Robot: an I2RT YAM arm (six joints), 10 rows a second.
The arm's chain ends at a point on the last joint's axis. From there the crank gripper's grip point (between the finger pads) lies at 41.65 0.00 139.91 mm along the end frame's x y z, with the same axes.
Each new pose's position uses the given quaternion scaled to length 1; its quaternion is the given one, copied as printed.
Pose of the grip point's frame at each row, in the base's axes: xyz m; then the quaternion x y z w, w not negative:
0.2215 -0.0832 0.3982 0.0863 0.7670 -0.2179 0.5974
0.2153 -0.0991 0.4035 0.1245 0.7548 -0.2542 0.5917
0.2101 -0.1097 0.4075 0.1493 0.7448 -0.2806 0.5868
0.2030 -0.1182 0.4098 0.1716 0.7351 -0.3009 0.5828
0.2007 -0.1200 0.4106 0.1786 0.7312 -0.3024 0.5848
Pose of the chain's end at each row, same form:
0.1099 -0.0167 0.4647 0.0863 0.7670 -0.2179 0.5974
0.1104 -0.0201 0.4672 0.1245 0.7548 -0.2542 0.5917
0.1107 -0.0223 0.4689 0.1493 0.7448 -0.2806 0.5868
0.1085 -0.0242 0.4693 0.1716 0.7351 -0.3009 0.5828
0.1067 -0.0250 0.4693 0.1786 0.7312 -0.3024 0.5848

